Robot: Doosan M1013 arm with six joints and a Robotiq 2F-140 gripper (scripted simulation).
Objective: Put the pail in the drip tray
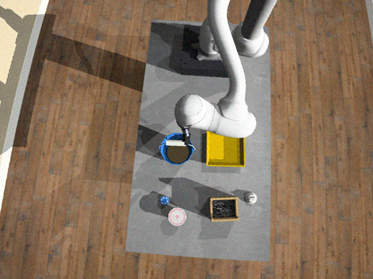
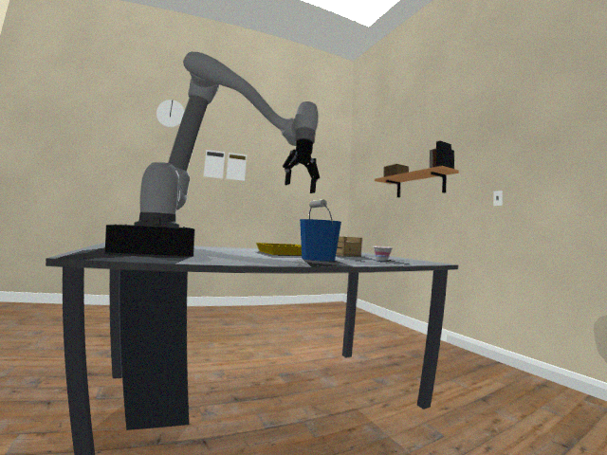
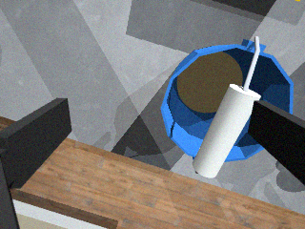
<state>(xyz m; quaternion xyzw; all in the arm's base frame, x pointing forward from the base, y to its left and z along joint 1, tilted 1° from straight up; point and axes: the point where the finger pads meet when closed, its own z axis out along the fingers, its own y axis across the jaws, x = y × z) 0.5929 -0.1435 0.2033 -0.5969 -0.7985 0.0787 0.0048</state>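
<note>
Right now my hand is 80 mm short of the pail handle, 30 mm to the left of it and 100 mm above it. Also, from my hand: blue pail (90 mm ahead, 30 mm to the right, 170 mm below); then pink-rimmed bowl (480 mm ahead, 280 mm below); then yellow drip tray (50 mm ahead, 270 mm to the left, 300 mm below).
</note>
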